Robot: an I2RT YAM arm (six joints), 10 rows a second.
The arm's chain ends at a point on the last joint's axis. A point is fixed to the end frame.
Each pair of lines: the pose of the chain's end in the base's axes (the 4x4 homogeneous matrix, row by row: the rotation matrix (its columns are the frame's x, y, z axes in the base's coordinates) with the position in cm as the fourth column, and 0 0 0 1 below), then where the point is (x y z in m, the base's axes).
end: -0.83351 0.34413 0.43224 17.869; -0.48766 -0.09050 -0.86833 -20.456; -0.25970 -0.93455 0.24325 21.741; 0 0 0 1
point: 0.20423 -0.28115 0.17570
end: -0.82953 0.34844 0.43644 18.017; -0.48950 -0.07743 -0.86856 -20.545; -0.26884 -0.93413 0.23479 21.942; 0 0 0 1
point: 0.20633 -0.28139 0.17692
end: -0.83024 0.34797 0.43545 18.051; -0.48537 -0.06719 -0.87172 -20.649; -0.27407 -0.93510 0.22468 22.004; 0 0 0 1
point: 0.20656 -0.28198 0.17666
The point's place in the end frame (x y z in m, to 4 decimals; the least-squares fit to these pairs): 0.0269 0.0547 0.0674
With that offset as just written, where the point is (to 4 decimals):
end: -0.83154 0.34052 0.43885 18.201; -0.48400 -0.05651 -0.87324 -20.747; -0.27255 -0.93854 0.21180 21.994; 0 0 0 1
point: 0.2078 -0.2824 0.1755
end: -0.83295 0.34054 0.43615 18.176; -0.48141 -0.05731 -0.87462 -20.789; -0.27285 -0.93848 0.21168 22.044; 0 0 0 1
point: 0.2074 -0.2829 0.1760
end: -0.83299 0.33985 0.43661 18.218; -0.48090 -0.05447 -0.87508 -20.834; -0.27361 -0.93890 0.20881 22.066; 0 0 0 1
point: 0.2078 -0.2832 0.1760
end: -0.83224 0.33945 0.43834 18.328; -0.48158 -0.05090 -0.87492 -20.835; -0.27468 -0.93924 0.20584 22.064; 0 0 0 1
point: 0.2090 -0.2831 0.1757
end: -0.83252 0.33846 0.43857 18.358; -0.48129 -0.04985 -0.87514 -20.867; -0.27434 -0.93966 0.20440 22.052; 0 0 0 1
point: 0.2093 -0.2833 0.1755
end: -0.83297 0.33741 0.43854 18.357; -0.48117 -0.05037 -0.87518 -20.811; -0.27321 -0.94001 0.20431 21.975; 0 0 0 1
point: 0.2092 -0.2828 0.1748
